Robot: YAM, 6 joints.
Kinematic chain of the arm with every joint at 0, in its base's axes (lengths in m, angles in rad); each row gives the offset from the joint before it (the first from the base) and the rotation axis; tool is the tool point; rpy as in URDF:
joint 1: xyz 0 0 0.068 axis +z
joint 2: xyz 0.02 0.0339 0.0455 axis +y
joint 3: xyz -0.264 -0.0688 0 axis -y
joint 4: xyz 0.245 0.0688 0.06 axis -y
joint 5: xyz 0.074 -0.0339 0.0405 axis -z
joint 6: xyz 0.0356 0 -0.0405 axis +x
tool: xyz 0 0 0 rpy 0 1.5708 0
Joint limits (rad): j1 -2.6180..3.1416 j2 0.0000..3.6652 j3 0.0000..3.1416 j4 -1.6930..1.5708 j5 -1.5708..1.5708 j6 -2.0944..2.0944
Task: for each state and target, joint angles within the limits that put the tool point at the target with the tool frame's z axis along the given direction. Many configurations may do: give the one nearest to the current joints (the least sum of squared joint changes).
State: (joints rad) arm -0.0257 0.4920 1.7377 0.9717 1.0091 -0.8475
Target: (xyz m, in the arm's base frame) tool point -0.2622 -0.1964 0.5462 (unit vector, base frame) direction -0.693 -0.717 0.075
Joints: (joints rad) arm 0.6236 0.7278 2.2246 1.5686 0.1783 -0.8475
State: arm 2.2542 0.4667 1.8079 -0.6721 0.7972 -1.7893
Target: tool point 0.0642 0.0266 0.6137 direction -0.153 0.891 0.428
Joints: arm 3.0683 0.7365 1.7769 0.0596 1.0700 -1.7893
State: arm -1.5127 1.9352 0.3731 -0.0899 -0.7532 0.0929
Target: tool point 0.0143 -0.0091 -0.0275 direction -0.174 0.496 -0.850
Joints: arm -0.9173 2.6142 0.0259 0.4861 -0.1642 0.0929
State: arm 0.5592 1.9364 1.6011 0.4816 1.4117 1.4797
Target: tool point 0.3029 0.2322 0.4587 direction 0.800 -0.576 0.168
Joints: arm 0.7442 1.7472 1.6321 0.8179 1.3079 1.4797
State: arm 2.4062 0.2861 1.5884 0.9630 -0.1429 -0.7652
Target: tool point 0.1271 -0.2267 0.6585 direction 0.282 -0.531 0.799
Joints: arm 2.0838 0.9290 2.4834 0.6614 -0.0149 -0.7652
